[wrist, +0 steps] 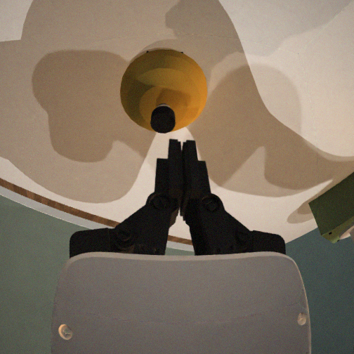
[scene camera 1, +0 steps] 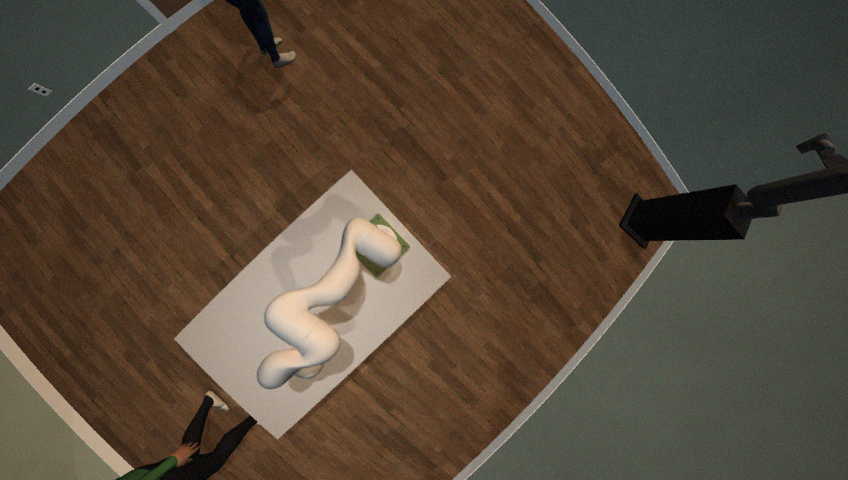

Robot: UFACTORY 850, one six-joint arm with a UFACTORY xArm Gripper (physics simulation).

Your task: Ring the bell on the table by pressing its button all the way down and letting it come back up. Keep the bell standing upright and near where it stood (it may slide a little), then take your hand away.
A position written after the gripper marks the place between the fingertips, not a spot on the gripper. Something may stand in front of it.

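Observation:
The gripper (wrist: 179, 155) is visible from the wrist, and so is a bell (wrist: 165, 77).

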